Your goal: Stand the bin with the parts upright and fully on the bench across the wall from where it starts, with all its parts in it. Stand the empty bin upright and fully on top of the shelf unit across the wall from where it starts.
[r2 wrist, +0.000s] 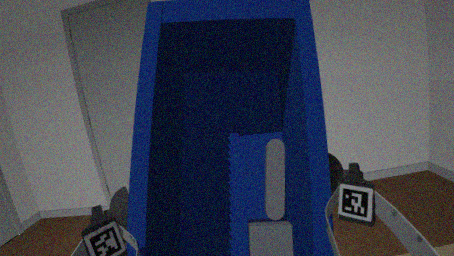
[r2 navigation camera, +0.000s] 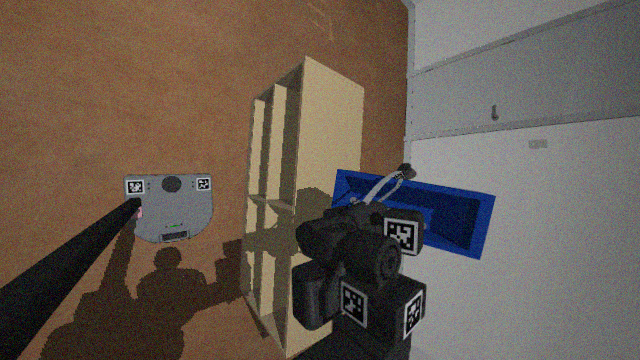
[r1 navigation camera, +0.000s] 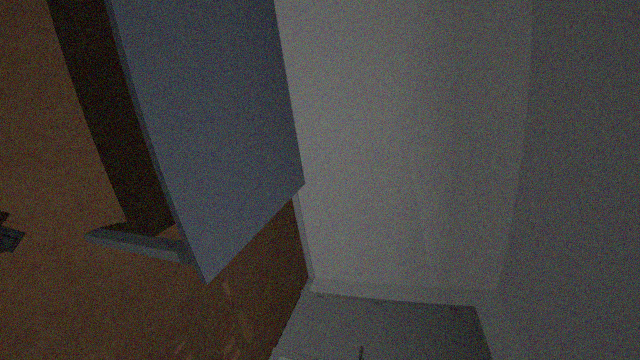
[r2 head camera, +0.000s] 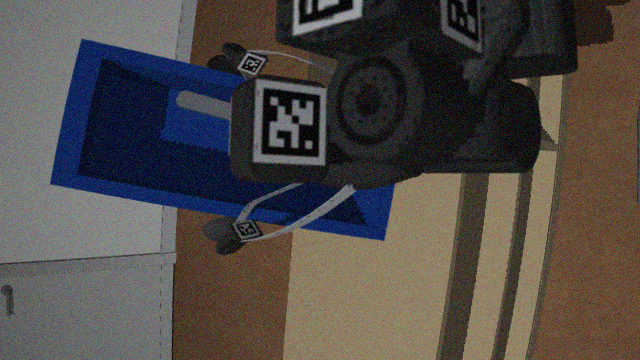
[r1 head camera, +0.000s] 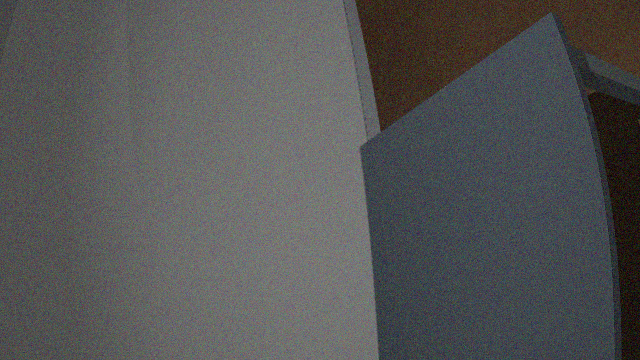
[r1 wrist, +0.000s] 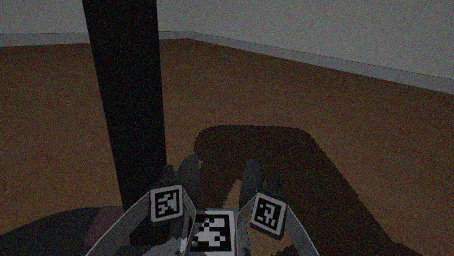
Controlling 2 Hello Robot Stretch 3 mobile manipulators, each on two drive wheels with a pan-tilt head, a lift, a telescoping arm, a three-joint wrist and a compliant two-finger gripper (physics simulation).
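The blue bin with the parts [r2 head camera: 125,145] [r2 navigation camera: 452,217] [r2 wrist: 200,115] hangs above and partly past the wall-side edge of the tan shelf unit [r2 head camera: 360,300] [r2 navigation camera: 330,125]. It looks tilted. In the r2 wrist view a grey rounded bar [r2 wrist: 275,180] and a grey block [r2 wrist: 270,239] lie inside; other parts are hidden or out of view. The r2 gripper [r2 head camera: 225,145] [r2 wrist: 227,187] is shut across the bin's long sides. The r1 gripper [r1 wrist: 221,162] is open, its fingertips a small gap apart, over floor. A blue-grey slab, apparently the bench top [r1 head camera: 490,200] [r1 navigation camera: 215,125], stands by a wall. The empty bin does not show.
A white wall [r2 head camera: 90,225] [r2 navigation camera: 525,210] and a grey door [r2 navigation camera: 465,100] stand behind the shelf unit. The r2 base [r2 navigation camera: 172,212] is on the floor on its open side. A black mast [r1 wrist: 130,100] rises beside the r1 gripper. Another grey door [r1 navigation camera: 390,325] is near the bench.
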